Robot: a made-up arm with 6 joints.
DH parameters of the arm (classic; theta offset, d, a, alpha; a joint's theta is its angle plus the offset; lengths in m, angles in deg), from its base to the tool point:
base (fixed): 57.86 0 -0.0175 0
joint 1: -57.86 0.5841 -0.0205 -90
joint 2: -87.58 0 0.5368 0
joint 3: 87.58 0.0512 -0.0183 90
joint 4: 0 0.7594 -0.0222 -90
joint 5: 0 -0.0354 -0.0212 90
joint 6: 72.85 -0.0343 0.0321 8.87
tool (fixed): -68.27 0.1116 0 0
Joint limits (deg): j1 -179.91..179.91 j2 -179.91..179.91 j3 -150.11..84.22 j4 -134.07..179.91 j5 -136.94..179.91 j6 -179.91..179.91
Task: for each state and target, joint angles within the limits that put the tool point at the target. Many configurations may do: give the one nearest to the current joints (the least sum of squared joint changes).
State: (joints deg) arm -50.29 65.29 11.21 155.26 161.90 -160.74
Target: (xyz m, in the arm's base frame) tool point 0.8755 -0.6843 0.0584
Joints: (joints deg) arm -44.00 103.92 20.45 154.49 150.32 -163.03
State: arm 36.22 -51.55 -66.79 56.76 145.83 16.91
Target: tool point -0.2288 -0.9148 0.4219
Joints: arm 80.24 -53.73 -81.62 56.37 150.31 14.87
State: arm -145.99 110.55 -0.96 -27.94 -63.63 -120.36
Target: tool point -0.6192 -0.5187 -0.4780
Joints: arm -142.86 138.51 14.90 -28.29 -59.37 -118.42
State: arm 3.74 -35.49 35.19 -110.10 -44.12 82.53
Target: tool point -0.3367 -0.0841 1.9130
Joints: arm 33.55 -20.55 11.85 -109.14 -9.00 78.17
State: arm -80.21 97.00 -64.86 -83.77 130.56 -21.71
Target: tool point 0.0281 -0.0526 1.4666
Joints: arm -74.93 54.02 -83.86 -86.29 134.13 -22.94
